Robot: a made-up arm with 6 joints.
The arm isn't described. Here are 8 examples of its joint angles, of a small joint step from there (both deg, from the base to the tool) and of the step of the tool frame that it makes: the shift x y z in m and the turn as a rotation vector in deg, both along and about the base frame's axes.
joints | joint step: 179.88 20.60 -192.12 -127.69 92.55 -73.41 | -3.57 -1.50 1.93 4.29 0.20 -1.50
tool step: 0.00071 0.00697 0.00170 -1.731 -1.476 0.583
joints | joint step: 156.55 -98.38 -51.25 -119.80 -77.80 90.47 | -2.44 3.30 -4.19 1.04 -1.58 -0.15
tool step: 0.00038 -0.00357 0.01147 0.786 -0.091 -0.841
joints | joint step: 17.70 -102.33 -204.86 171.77 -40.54 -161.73 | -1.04 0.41 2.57 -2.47 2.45 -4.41
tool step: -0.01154 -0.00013 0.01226 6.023 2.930 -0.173
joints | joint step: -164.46 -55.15 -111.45 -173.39 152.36 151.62 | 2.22 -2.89 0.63 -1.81 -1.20 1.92
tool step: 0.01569 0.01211 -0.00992 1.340 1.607 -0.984
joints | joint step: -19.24 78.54 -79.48 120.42 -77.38 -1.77 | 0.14 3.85 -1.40 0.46 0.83 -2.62
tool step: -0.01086 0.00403 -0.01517 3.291 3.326 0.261
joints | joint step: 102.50 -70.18 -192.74 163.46 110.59 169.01 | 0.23 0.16 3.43 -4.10 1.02 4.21
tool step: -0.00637 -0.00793 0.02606 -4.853 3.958 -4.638
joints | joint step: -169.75 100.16 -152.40 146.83 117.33 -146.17 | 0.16 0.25 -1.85 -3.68 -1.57 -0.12
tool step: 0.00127 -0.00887 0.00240 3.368 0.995 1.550
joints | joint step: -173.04 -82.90 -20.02 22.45 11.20 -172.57 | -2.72 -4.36 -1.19 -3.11 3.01 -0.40
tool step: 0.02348 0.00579 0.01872 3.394 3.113 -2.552
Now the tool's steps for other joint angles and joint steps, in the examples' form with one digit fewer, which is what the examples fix.
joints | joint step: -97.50 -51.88 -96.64 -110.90 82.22 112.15 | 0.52 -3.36 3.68 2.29 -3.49 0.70
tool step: 0.0046 -0.0038 -0.0065 1.06 1.61 4.41
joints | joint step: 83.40 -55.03 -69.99 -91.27 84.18 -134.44 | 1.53 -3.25 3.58 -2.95 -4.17 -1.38
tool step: -0.0122 0.0014 -0.0012 -2.39 -4.70 3.10
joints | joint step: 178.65 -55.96 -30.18 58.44 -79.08 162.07 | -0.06 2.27 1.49 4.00 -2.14 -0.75
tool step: -0.0068 0.0026 -0.0193 -3.71 -3.26 -2.66
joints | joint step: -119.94 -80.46 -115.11 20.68 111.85 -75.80 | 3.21 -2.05 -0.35 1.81 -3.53 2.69
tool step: 0.0045 0.0281 -0.0010 -5.72 -0.60 5.11
